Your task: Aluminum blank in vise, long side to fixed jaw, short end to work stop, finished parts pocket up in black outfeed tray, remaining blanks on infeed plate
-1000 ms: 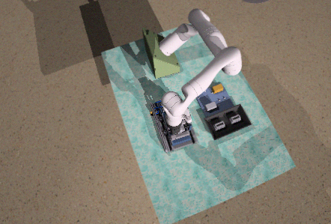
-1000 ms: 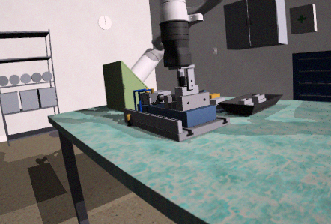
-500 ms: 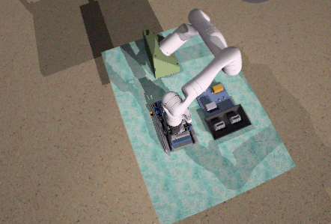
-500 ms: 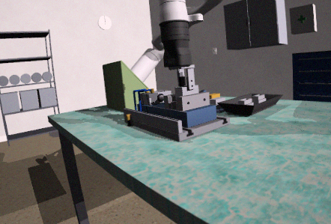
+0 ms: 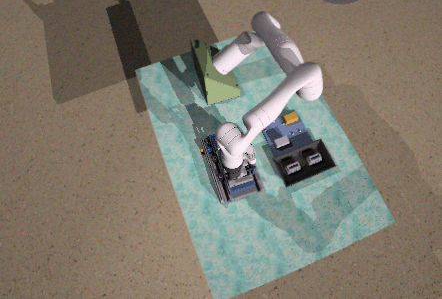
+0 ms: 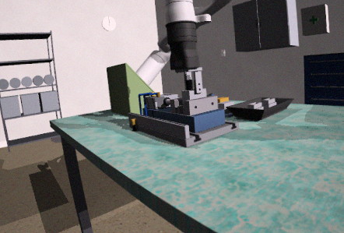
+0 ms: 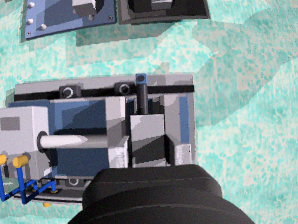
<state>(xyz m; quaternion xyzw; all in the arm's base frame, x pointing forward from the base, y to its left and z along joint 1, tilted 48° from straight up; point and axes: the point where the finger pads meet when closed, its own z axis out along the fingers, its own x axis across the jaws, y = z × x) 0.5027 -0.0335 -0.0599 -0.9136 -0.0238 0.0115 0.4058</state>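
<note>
The gray blank lies 3 cm below my hand. The rest, counted from my hand: fixed jaw 5 cm below, 3 cm ahead; then blue infeed plate 27 cm to the left, 15 cm behind, 12 cm below; then vise 9 cm below, 7 cm behind.
</note>
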